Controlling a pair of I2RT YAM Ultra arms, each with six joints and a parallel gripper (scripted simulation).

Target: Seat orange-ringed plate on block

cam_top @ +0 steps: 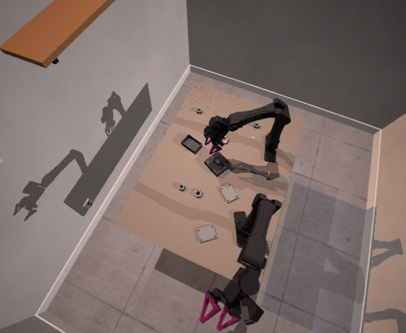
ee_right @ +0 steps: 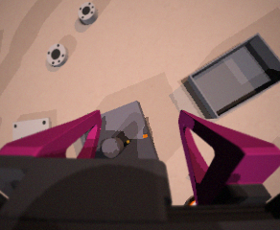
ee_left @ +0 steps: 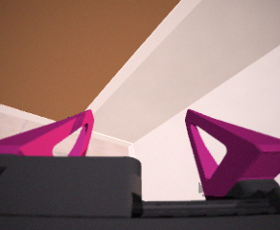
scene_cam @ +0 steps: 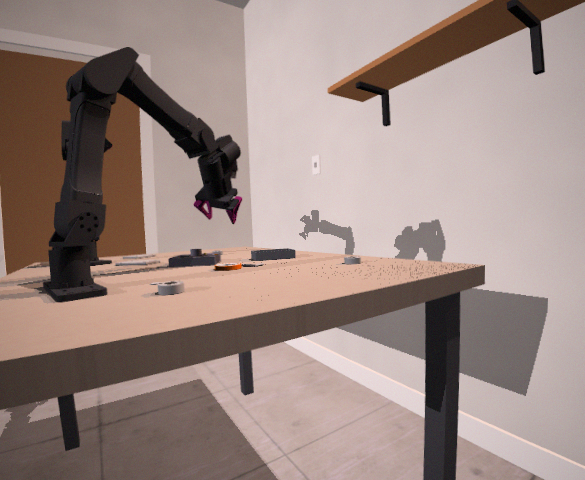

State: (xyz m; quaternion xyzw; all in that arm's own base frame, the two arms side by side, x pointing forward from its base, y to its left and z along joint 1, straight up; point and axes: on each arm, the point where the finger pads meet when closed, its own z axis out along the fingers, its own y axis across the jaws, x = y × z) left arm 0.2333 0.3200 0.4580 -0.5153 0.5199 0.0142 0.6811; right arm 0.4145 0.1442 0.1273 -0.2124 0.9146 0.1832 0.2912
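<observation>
My right hand is 11 cm above the dark block and 5 cm past it. The rest, counted from my right hand: dark tray 14 cm ahead, 12 cm below, 4 cm to the right; L-shaped metal key 16 cm to the right, 12 cm below, 1 cm ahead.
</observation>
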